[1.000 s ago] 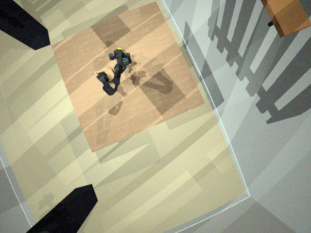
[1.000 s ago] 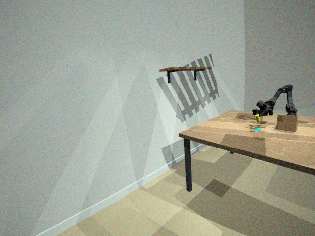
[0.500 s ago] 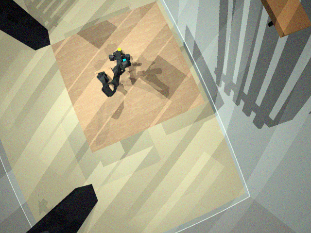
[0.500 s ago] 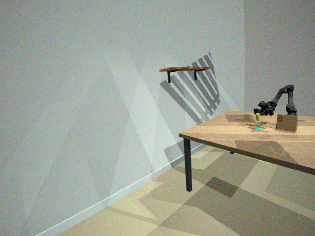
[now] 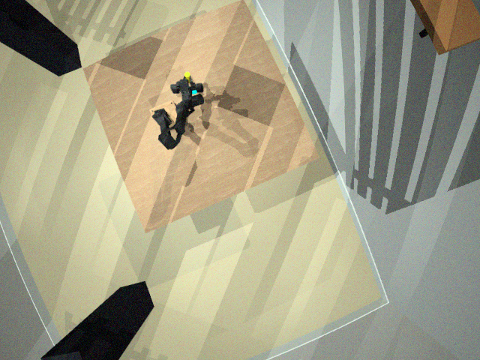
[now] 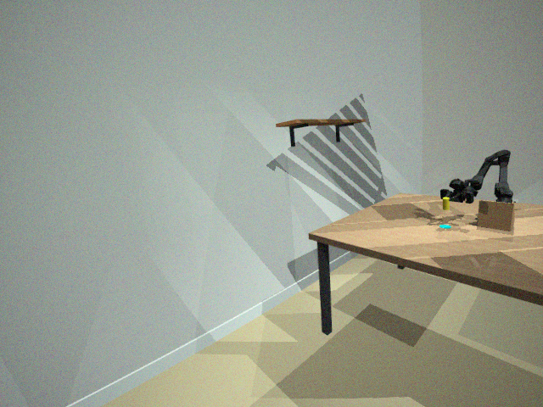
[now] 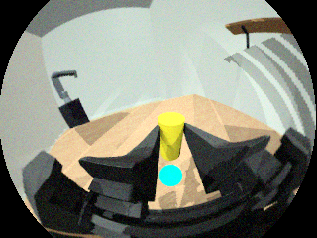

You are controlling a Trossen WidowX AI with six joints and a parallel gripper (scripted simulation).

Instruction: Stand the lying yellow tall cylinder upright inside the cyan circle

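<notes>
Now: gripper tip 16 cm above the cyan circle. Round my gripper tip: yellow cylinder: 2 cm below.
</notes>
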